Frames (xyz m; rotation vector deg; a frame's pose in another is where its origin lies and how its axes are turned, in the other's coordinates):
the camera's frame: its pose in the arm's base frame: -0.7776 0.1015 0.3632 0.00 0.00 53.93
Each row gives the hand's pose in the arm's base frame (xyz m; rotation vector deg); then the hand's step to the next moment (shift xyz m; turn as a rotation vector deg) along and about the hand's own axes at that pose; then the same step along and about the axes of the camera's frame.
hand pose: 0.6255 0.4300 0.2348 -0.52 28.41 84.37
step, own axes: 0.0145 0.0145 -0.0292 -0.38 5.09 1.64
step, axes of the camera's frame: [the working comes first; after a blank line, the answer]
step, axes of the arm's base frame: -0.0227 0.0066 -0.0268 -4.32 0.73 3.08

-0.0080 0.0222 -0.0268 -1.95 3.93 3.08
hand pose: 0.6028 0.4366 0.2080 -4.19 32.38 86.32
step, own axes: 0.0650 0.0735 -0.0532 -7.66 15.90 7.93
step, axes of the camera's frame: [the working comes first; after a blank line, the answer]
step, axes of the arm's base frame: -0.0887 0.0456 -0.0502 -12.40 -2.57 14.63

-0.0154 0.0985 -0.0502 -9.38 8.52 14.63
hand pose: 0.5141 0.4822 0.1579 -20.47 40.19 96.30
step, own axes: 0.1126 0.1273 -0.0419 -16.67 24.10 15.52
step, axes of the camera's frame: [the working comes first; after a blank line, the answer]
step, axes of the arm's base frame: -0.1547 0.0487 -0.0659 -17.13 -5.63 27.83

-0.0517 0.1537 -0.0659 -14.63 10.53 27.83
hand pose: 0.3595 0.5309 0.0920 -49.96 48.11 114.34
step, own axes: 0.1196 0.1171 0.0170 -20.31 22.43 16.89
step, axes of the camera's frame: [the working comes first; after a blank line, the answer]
step, axes of the arm's base frame: -0.1582 0.0048 -0.0571 -14.44 -5.18 31.07

-0.0892 0.1307 -0.0571 -12.69 8.62 31.07
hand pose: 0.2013 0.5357 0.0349 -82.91 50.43 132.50
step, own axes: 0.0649 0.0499 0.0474 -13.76 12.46 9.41
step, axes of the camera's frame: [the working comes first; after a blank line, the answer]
step, axes of the arm's base frame: -0.0900 -0.0148 -0.0249 -6.90 -2.65 19.46

-0.0650 0.0641 -0.0249 -6.20 4.01 19.46
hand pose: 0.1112 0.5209 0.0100 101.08 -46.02 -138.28
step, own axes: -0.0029 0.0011 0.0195 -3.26 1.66 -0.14
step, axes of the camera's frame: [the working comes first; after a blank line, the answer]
step, axes of the arm's base frame: -0.0168 0.0074 0.0072 0.83 -0.41 3.54

-0.0039 0.0179 0.0072 0.16 -0.91 3.54
